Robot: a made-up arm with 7 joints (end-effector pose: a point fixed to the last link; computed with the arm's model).
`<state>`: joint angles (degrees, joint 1 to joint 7).
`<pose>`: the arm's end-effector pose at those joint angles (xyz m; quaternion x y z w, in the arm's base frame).
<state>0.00 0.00 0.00 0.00 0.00 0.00 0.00</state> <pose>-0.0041 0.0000 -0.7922 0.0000 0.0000 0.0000 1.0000</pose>
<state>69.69 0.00 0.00 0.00 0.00 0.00 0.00</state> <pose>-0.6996 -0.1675 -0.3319 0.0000 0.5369 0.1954 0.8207</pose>
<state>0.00 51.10 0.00 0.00 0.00 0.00 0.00</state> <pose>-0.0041 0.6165 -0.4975 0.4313 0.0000 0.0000 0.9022</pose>
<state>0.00 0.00 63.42 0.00 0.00 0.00 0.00</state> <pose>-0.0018 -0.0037 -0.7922 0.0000 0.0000 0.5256 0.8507</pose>
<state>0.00 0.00 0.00 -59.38 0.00 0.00 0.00</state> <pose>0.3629 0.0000 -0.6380 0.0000 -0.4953 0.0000 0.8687</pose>
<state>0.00 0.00 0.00 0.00 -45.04 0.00 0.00</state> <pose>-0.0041 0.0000 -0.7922 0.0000 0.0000 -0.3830 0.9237</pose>
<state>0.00 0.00 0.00 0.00 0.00 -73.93 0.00</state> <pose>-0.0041 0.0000 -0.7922 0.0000 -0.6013 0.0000 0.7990</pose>
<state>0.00 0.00 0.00 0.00 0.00 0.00 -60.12</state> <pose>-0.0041 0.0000 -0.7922 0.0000 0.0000 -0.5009 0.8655</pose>
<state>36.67 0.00 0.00 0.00 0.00 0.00 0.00</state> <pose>-0.4479 -0.0512 -0.6515 0.0000 0.2956 0.1076 0.9492</pose>
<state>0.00 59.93 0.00 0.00 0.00 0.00 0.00</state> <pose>-0.0041 0.6856 -0.3969 0.4995 0.0000 0.0000 0.8663</pose>
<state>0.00 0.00 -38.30 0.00 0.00 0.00 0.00</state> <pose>-0.0032 0.0025 -0.7922 0.0000 0.0000 -0.3280 0.9447</pose>
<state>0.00 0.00 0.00 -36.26 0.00 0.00 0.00</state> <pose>0.2412 0.0000 -0.7435 0.0000 -0.3112 0.0000 0.9504</pose>
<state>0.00 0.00 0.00 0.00 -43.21 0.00 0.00</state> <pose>-0.0041 0.0000 -0.7922 0.0000 0.0000 -0.3682 0.9297</pose>
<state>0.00 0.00 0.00 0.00 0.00 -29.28 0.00</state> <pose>-0.0041 0.0000 -0.7922 0.0000 -0.2527 0.0000 0.9675</pose>
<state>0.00 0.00 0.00 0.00 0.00 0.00 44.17</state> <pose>-0.0041 0.0000 -0.7922 0.0000 0.0000 0.3760 0.9266</pose>
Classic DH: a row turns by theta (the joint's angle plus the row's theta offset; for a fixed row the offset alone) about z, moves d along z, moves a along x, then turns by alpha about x. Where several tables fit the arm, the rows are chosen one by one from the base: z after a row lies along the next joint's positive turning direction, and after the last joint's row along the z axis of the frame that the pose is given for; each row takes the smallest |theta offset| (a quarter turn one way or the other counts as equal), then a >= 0, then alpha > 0; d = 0 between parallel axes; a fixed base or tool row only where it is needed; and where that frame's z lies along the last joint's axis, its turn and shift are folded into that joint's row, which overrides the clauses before.
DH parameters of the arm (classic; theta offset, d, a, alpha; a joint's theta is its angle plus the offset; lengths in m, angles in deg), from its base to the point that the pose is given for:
base (fixed): 0 0 0 -70
joint 1: 90 0 0 90
joint 2: 70 0 0 -90
joint 3: -90 -0.3933 0.0442 -90
joint 4: 0 0 -0.0483 90
joint 5: 0 -0.3989 0 -90
joint 6: 0 0 0 90
joint 7: 0 0 0 0

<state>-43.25 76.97 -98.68 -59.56 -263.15 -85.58 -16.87</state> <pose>0.4044 0.4922 -0.3636 0.2007 -0.8422 -0.1961 0.4605</pose>
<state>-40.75 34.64 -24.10 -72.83 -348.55 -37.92 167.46</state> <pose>0.6639 0.0466 -0.1912 -0.8972 -0.0749 0.2547 0.3530</pose>
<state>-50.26 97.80 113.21 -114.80 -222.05 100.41 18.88</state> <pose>-0.3583 0.2986 0.1930 -0.0039 -0.8172 -0.4706 0.3326</pose>
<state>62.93 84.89 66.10 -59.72 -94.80 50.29 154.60</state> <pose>0.0954 0.7141 0.1354 0.6244 -0.7391 0.0036 0.2527</pose>
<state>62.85 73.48 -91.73 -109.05 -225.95 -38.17 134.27</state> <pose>-0.4819 0.0683 -0.2223 -0.2851 0.0053 -0.9242 0.2539</pose>
